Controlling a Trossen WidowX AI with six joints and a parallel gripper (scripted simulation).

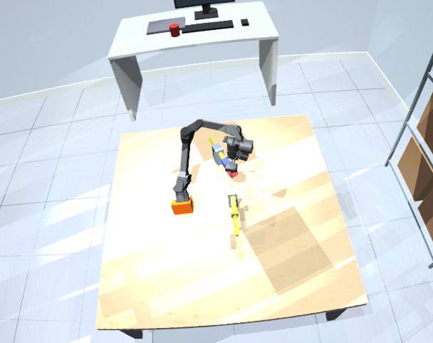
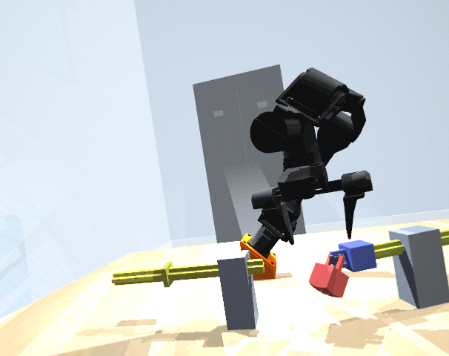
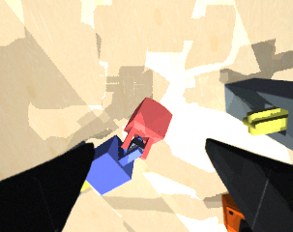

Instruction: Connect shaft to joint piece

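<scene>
Now: the red joint piece 1 cm behind my gripper tip, 1 cm to the left of it and 6 cm below it.
</scene>
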